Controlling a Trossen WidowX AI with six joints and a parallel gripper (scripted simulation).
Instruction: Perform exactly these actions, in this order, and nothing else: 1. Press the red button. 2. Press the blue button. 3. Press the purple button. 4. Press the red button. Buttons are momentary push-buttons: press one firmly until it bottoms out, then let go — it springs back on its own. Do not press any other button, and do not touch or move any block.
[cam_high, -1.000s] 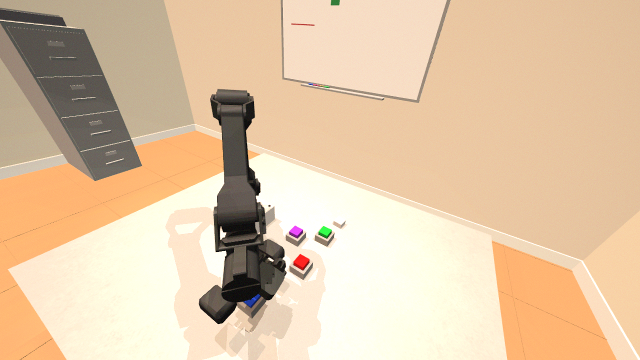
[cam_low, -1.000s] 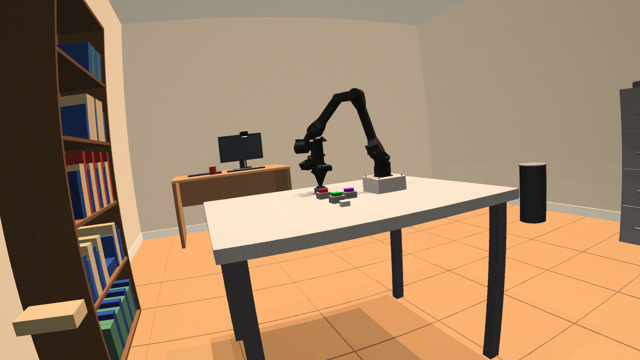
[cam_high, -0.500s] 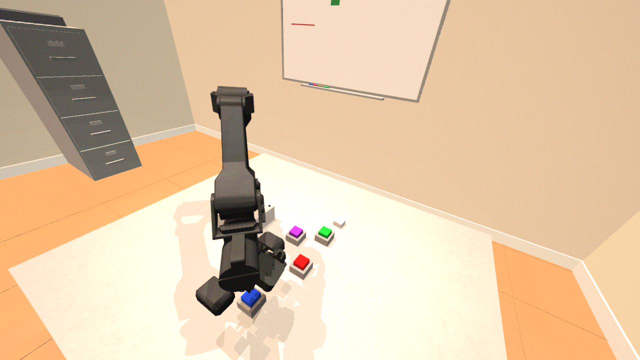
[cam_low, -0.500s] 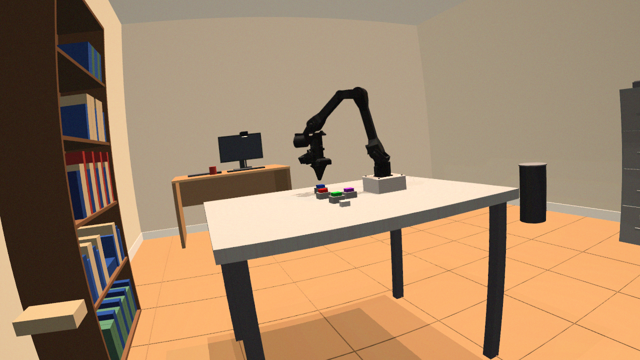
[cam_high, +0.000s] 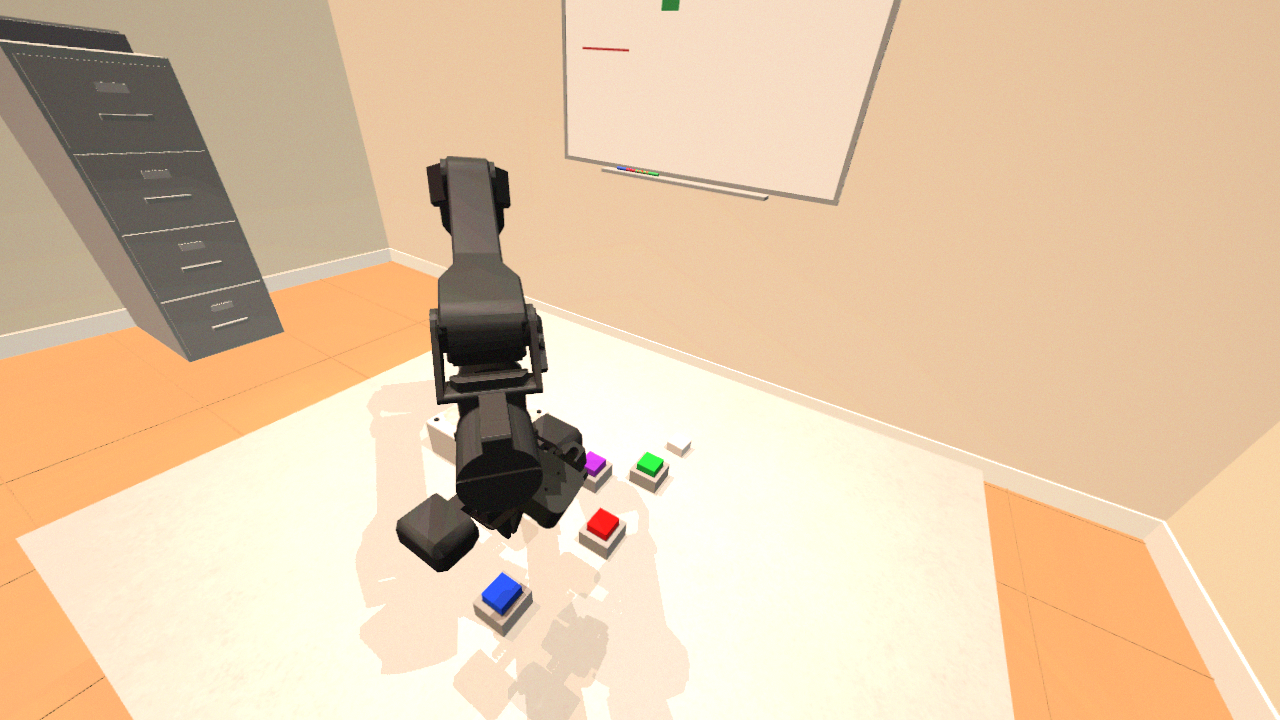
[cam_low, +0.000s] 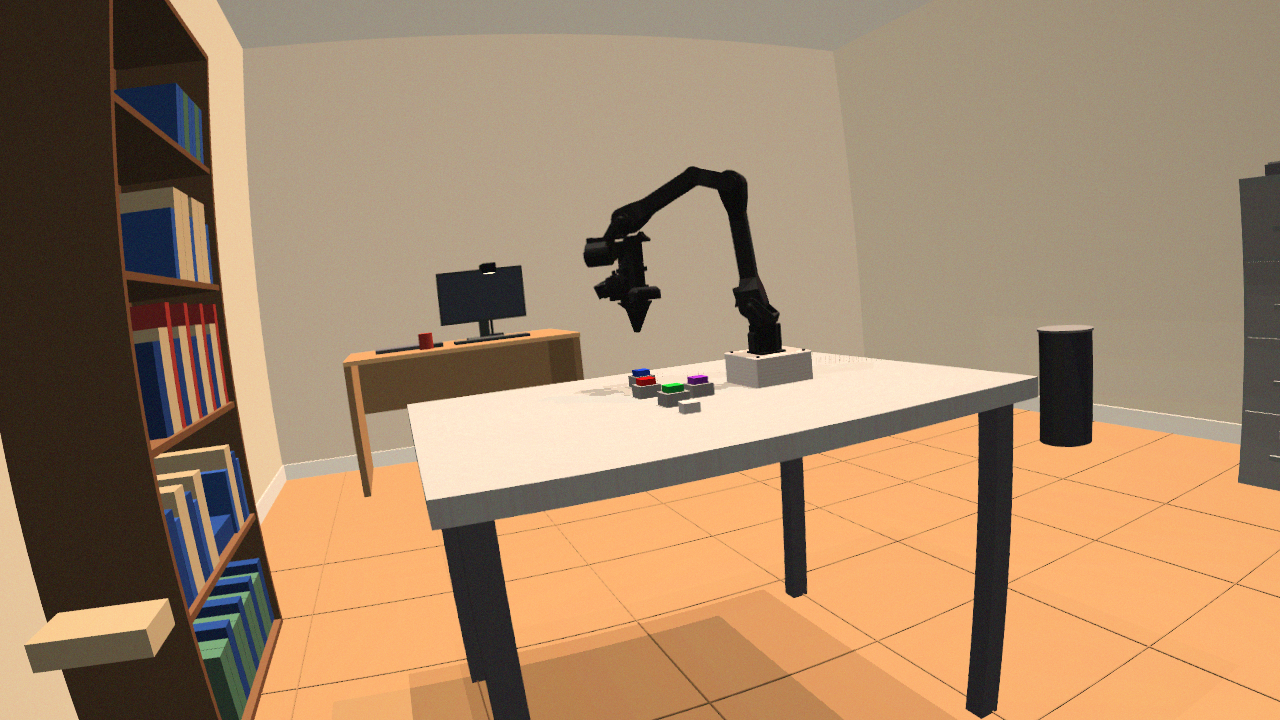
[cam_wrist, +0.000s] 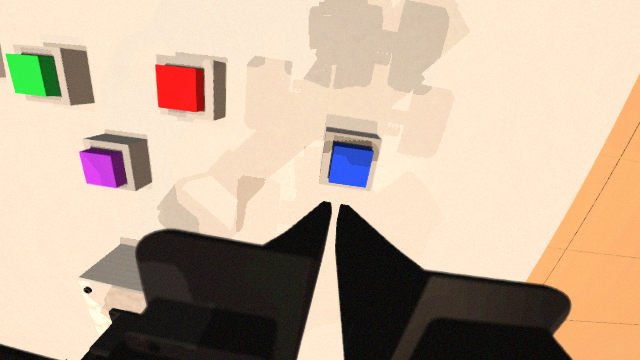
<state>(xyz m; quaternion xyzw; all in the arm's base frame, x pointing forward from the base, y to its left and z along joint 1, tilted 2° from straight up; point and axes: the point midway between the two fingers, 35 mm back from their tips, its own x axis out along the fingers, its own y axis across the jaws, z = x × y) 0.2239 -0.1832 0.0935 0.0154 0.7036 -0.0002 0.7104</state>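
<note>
Right now my gripper tip is 40 mm past the purple button, 210 mm to the right of it and 90 mm above it. The rest, counted from my gripper tip: blue button 10 mm behind, 20 mm to the right, 90 mm below; then green button 40 mm ahead, 260 mm to the left, 90 mm below; then red button 40 mm ahead, 130 mm to the left, 90 mm below.
</note>
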